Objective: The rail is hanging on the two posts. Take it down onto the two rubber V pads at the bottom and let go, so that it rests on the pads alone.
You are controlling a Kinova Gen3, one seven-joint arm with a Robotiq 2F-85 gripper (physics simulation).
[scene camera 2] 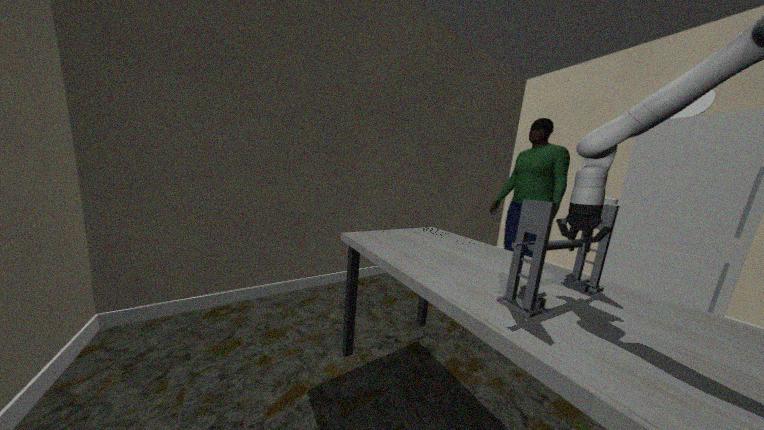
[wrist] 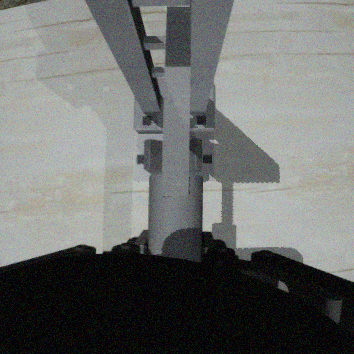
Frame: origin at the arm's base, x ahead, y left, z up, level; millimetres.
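Seen in the pictures: gripper, fingertip midpoint: [scene camera 2: 577, 252] [wrist: 176, 246].
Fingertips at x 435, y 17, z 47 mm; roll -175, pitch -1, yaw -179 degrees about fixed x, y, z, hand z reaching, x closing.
A point is followed by its place in that frame.
The grey rail [scene camera 2: 560, 244] {x 420, y 160, z 85 mm} [wrist: 175, 210] {x 435, y -8, z 90 mm} is a round bar with a flat, narrow end. It spans the two posts, well above the table, and looks about level. The near post [scene camera 2: 536, 216] {x 424, y 294, z 166 mm} and the far post [scene camera 2: 606, 243] {x 413, y -107, z 77 mm} are tall, slotted grey uprights with rungs; one post [wrist: 211, 45] {x 418, y -106, z 55 mm} shows in the wrist view with the rail's narrow end between its sides. My gripper [scene camera 2: 583, 241] {x 435, y 17, z 47 mm} [wrist: 176, 246] {x 435, y 17, z 47 mm} points down and is shut on the rail between the posts. Small blocks at a post's foot, perhaps a V pad [wrist: 153, 156] {x 463, y -50, z -54 mm}, lie below the rail. Whether the rail touches a rung is unclear.
The posts stand on the pale table [scene camera 2: 427, 259] {x 806, y 315, z -94 mm}, whose long edge runs past the near post. Dark shadows of the arm and posts fall across the tabletop. A person in a green top [scene camera 2: 539, 170] stands behind the table.
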